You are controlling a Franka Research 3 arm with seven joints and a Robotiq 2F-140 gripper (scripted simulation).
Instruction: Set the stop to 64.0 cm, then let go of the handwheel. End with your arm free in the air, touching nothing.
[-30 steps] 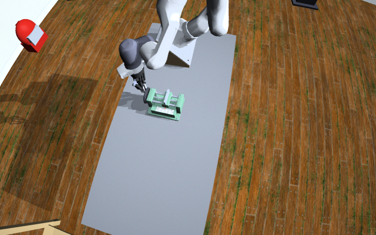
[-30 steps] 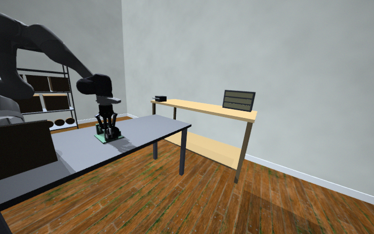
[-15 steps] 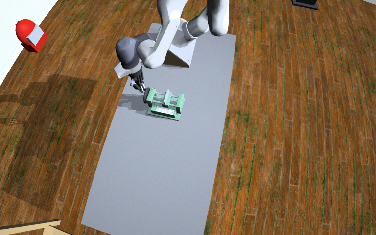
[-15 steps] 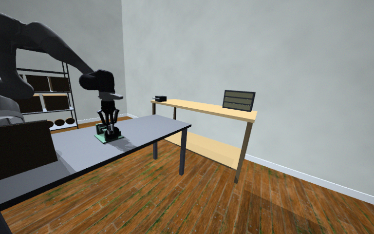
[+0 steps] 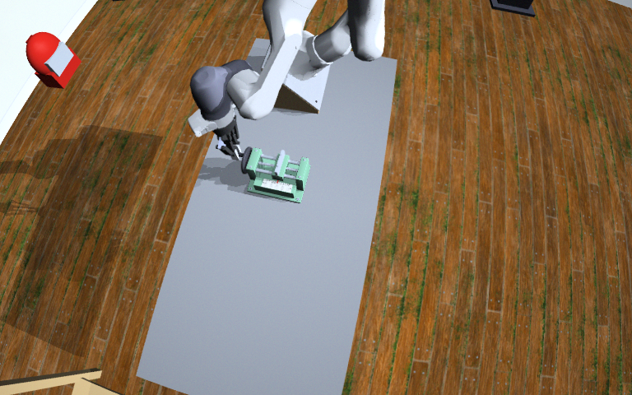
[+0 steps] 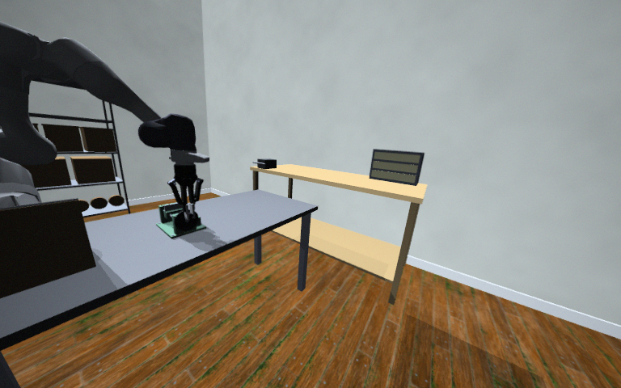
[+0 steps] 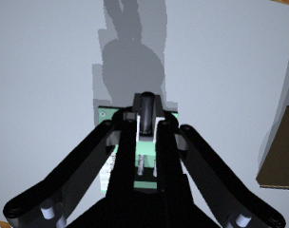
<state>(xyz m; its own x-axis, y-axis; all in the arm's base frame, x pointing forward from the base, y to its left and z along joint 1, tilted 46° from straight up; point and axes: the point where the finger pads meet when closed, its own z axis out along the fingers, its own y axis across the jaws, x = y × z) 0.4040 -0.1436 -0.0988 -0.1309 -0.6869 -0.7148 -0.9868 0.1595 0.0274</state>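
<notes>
Now: hand 3 cm above the dark handwheel and 2 cm to the right of it. Also, from my hand: stop carriage: 15 cm to the left, 4 cm below, 3 cm ahead.
</notes>
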